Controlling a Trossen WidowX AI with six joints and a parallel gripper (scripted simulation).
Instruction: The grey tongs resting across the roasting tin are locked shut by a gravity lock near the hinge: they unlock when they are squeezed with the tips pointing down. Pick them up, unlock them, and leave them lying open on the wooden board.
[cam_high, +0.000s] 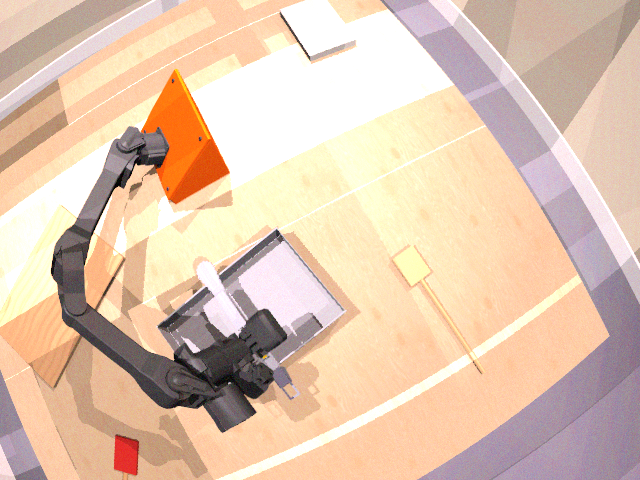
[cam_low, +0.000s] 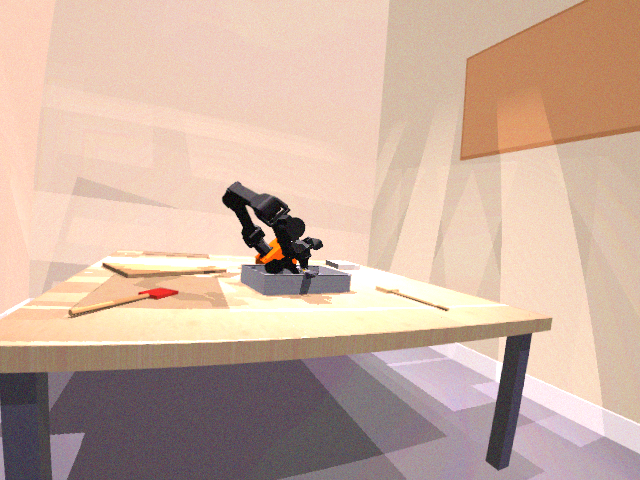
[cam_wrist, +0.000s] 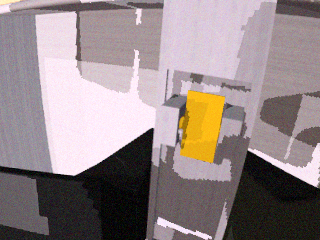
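Right now the grey roasting tin is 40 mm behind my gripper tip, 10 mm to the right of it and 10 mm below it. Round my gripper tip: yellow lock piece: 20 mm ahead, 20 mm to the right, 30 mm above; wooden board: 340 mm behind, 390 mm to the right, 30 mm below; red-headed spatula: 110 mm ahead, 460 mm to the right, 30 mm below.
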